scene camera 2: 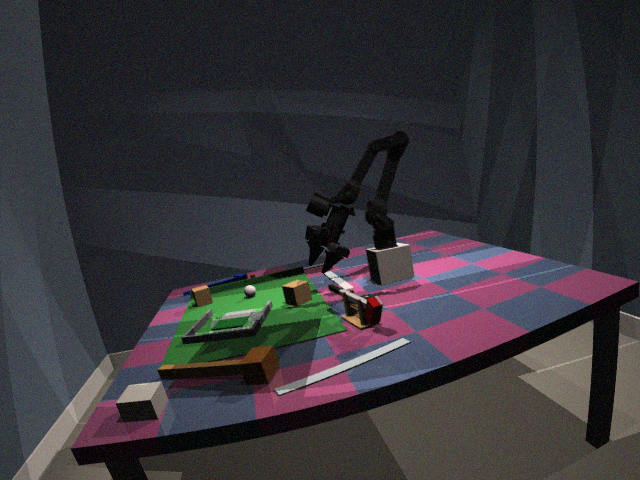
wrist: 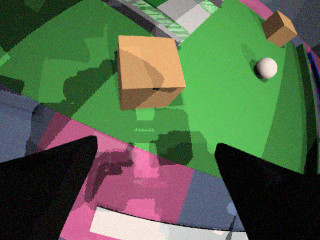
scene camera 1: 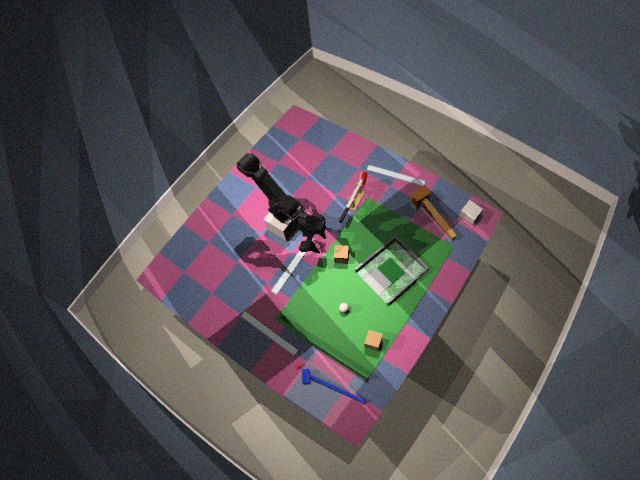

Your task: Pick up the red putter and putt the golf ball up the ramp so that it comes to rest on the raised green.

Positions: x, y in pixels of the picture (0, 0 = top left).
Scene:
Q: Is my gripper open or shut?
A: Open.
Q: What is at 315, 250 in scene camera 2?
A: My gripper.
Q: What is my gripper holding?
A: Nothing.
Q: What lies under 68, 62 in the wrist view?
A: A green mat.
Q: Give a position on a green mat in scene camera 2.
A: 285, 324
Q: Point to a wooden mallet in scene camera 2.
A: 260, 364

